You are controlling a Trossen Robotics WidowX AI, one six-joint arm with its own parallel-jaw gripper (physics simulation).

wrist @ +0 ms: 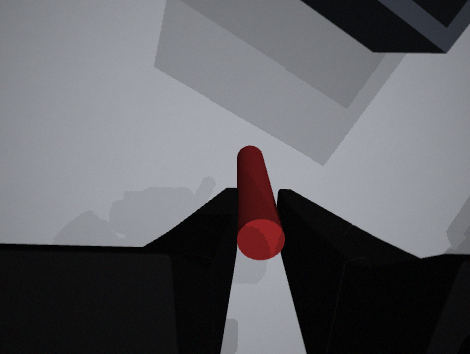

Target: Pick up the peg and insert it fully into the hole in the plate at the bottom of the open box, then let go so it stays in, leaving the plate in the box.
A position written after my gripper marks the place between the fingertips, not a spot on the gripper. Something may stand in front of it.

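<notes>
There is my gripper (257, 201), which I can see, and I can see a red peg (260, 236) as well.
</notes>
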